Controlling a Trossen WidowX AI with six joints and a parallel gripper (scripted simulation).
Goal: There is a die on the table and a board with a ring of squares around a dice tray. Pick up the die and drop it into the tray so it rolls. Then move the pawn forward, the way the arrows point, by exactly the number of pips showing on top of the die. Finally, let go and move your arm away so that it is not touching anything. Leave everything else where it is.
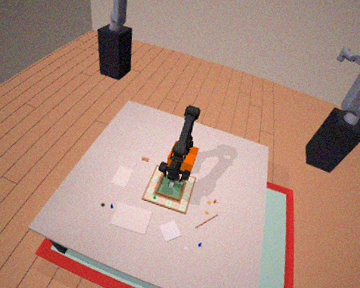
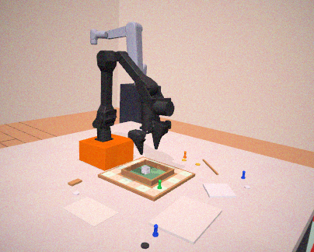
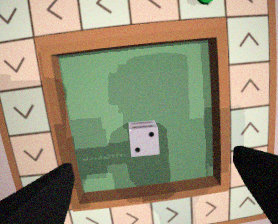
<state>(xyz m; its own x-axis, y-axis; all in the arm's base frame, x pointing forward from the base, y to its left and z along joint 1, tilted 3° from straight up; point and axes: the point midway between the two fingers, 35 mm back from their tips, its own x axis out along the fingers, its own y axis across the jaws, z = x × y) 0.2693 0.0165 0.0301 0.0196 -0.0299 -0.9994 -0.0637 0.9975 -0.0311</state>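
Now: gripper tip 120 mm short of the green pawn, 80 mm above it and 60 mm to the left of it. From my gripper tip the other things lie so: green dice tray: 100 mm below; small wooden block: 250 mm to the right, 140 mm behind, 100 mm below; white die: 80 mm below, 10 mm behind.
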